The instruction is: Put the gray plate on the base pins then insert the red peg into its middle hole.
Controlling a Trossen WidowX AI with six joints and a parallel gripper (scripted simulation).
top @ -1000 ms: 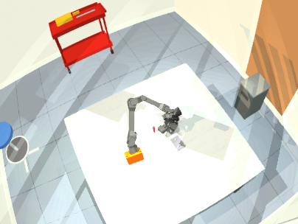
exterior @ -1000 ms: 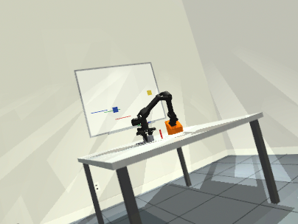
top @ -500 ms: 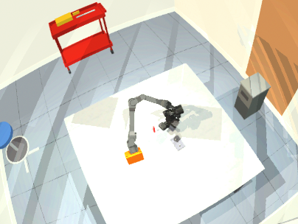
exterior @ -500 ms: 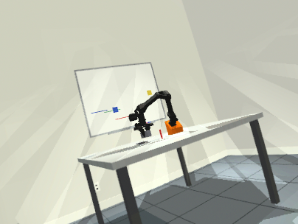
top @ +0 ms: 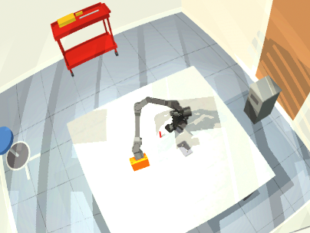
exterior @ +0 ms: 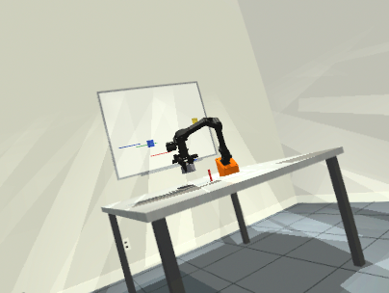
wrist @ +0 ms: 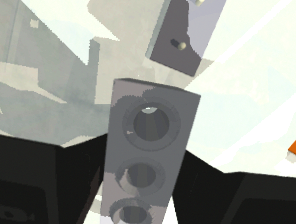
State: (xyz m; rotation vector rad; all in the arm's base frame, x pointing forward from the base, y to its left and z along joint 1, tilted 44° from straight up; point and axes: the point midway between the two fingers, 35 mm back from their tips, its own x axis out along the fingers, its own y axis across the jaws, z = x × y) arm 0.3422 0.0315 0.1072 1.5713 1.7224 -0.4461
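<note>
Right now my gripper tip is 14 cm to the left of the base and 9 cm above it. From my gripper tip the other things lie so: gray plate: 3 cm above; red peg: 12 cm behind, 6 cm below, 4 cm to the left.
</note>
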